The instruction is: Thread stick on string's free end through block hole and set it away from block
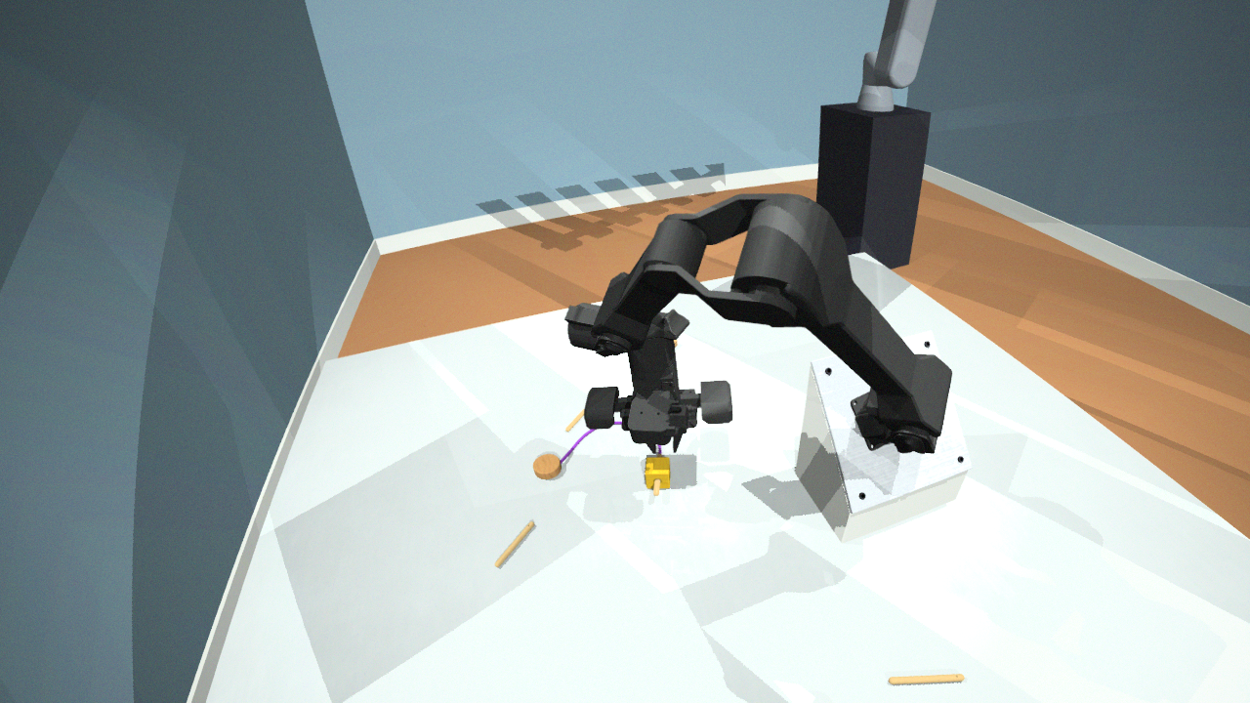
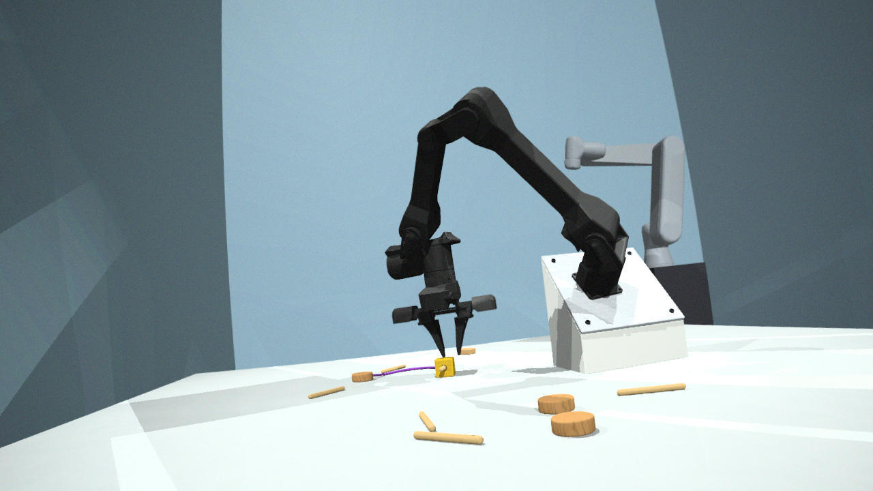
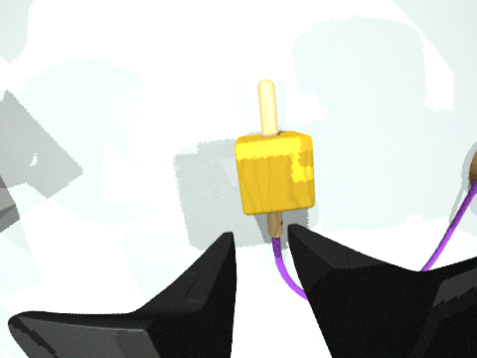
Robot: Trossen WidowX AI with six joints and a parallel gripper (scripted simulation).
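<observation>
My gripper tip is 20 mm short of the yellow block, 20 mm to the right of it and 20 mm above it. Also, from my gripper tip: small wooden piece (120 mm behind, 280 mm to the right, 20 mm below); then round wooden button (160 mm ahead, 60 mm to the right, 20 mm below).
</observation>
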